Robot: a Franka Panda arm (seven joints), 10 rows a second.
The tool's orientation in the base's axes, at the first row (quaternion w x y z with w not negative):
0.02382 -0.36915 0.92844 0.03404
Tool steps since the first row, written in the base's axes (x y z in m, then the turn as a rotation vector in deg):
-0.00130 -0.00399 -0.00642 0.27 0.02 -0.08
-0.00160 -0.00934 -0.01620 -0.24 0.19 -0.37
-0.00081 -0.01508 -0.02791 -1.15 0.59 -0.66
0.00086 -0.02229 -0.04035 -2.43 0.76 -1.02
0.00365 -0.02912 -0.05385 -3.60 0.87 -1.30
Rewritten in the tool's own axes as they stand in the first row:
0.00412 -0.00229 0.00605 -0.20 -0.17 0.09
0.00867 -0.00641 0.01536 0.07 0.29 0.38
0.01284 -0.01165 0.02658 0.48 1.19 0.68
0.01742 -0.01860 0.03843 1.32 2.17 1.03
0.02100 -0.02608 0.05138 2.11 3.05 1.30

